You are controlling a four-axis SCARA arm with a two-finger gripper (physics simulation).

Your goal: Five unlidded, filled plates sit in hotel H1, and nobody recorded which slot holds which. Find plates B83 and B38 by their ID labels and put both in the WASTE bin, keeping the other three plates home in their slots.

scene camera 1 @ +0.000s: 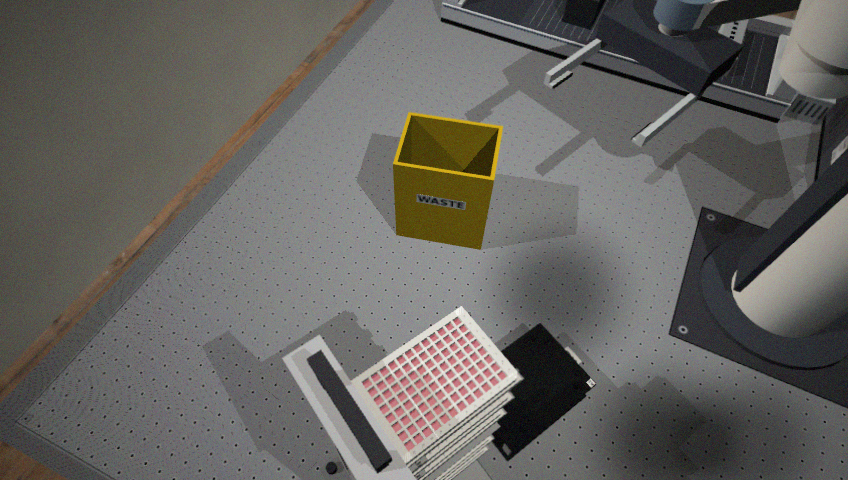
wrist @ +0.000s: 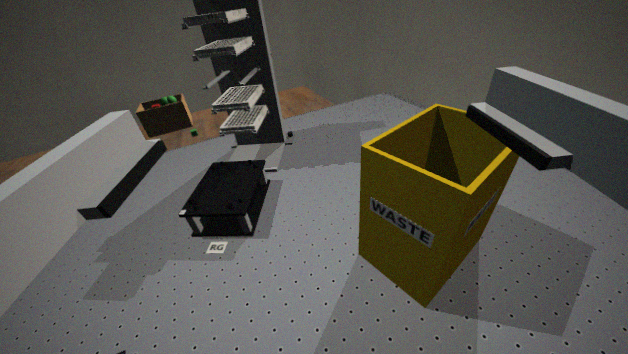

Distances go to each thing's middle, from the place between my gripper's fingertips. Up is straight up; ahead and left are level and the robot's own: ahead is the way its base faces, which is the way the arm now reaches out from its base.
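Labels:
Relative to the plate B83 point(scene camera 1: 484, 415), my hand is 3 cm below it, 2 cm short of it and 49 cm to the right of it. Plate B38 point(wrist: 239, 121), counted from my hand: 18 cm below, 2 cm ahead, 49 cm to the left.

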